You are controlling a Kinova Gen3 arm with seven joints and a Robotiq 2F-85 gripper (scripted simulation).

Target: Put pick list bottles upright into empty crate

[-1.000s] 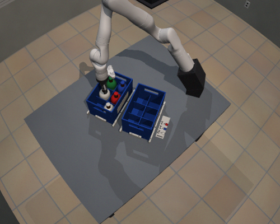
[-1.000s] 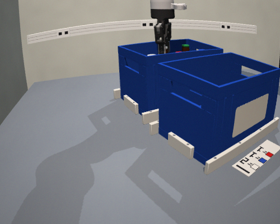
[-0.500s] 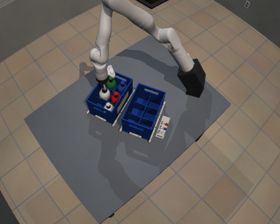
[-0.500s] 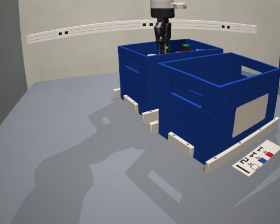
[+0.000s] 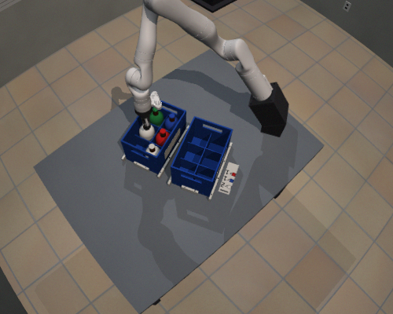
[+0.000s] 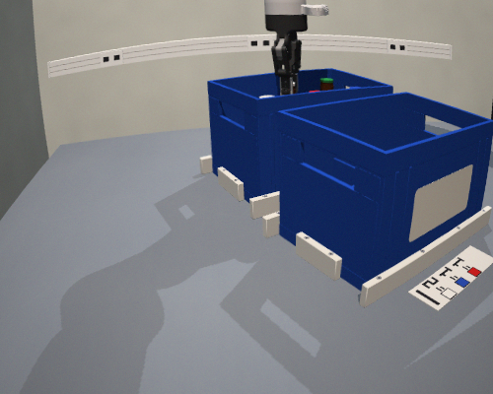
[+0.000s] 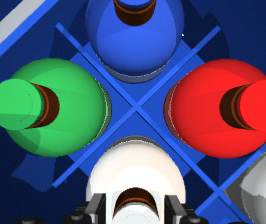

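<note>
The white bottle lies 70 mm below my hand. Also, from my hand: green-label bottle 80 mm behind, 70 mm below, 30 mm to the right; then red-label bottle 80 mm to the left, 70 mm below, 30 mm behind; then blue-label bottle 110 mm behind, 70 mm below, 50 mm to the left.
</note>
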